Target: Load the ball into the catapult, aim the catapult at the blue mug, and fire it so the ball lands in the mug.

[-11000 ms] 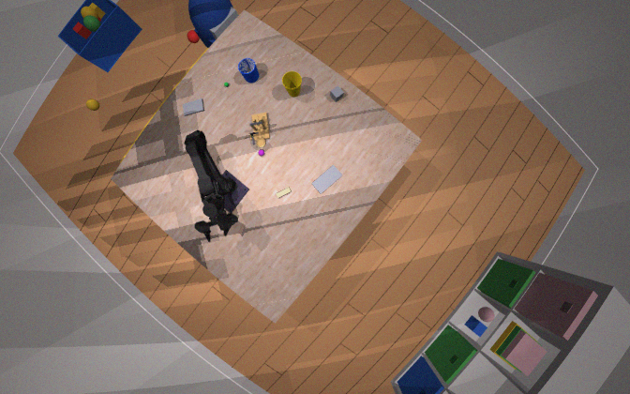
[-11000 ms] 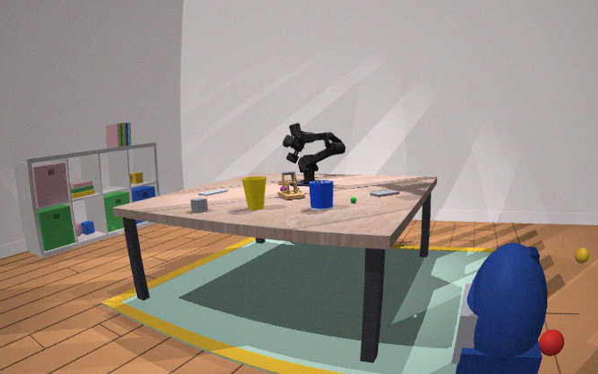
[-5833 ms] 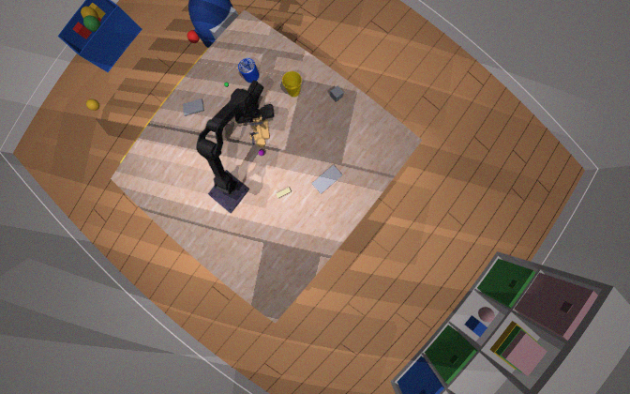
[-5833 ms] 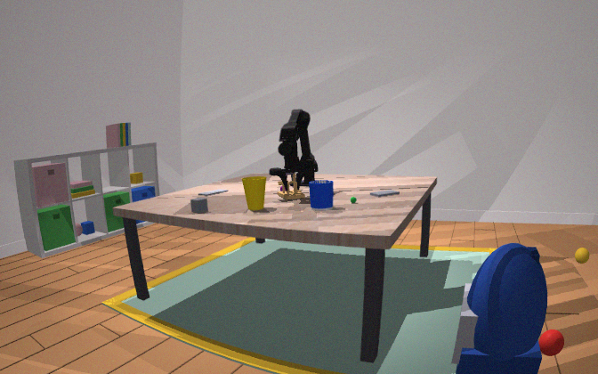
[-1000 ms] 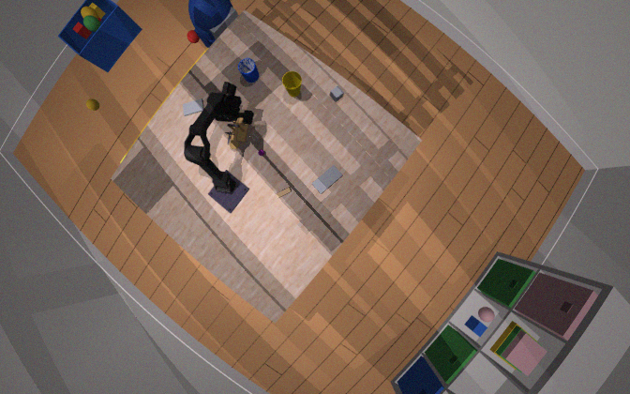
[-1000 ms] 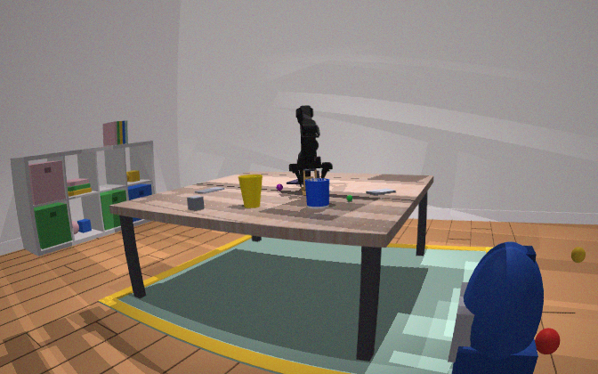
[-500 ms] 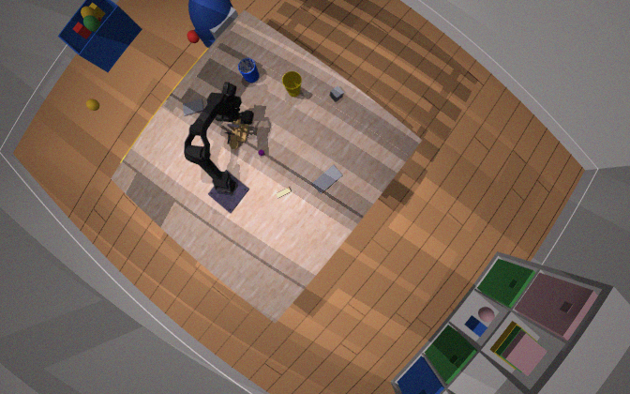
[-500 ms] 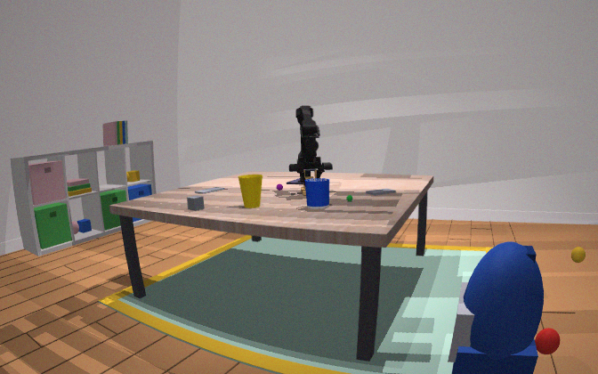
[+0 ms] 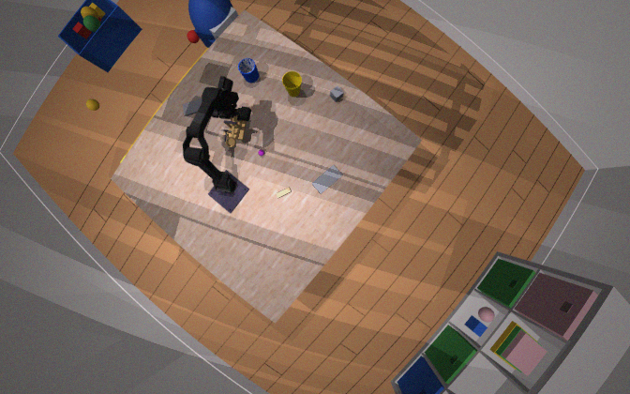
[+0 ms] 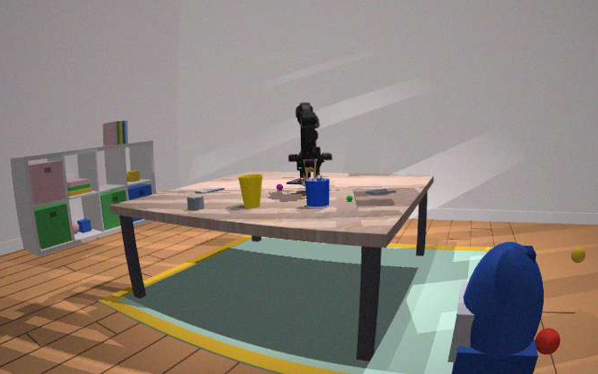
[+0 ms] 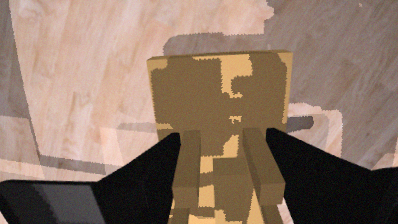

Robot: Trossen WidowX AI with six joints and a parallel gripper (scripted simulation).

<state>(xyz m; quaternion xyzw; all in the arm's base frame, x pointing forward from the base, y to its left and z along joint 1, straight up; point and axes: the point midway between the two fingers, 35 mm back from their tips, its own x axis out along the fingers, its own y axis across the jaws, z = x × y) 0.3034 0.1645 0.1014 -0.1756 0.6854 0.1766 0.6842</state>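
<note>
The purple ball is 6 cm behind my gripper tip, 19 cm to the right of it and 6 cm below it. Round my gripper tip: blue mug (24 cm ahead, 13 cm to the left, 5 cm below); wooden catapult (6 cm behind, 3 cm to the right, 2 cm above); small green ball (12 cm ahead, 22 cm to the left, 6 cm below).
</note>
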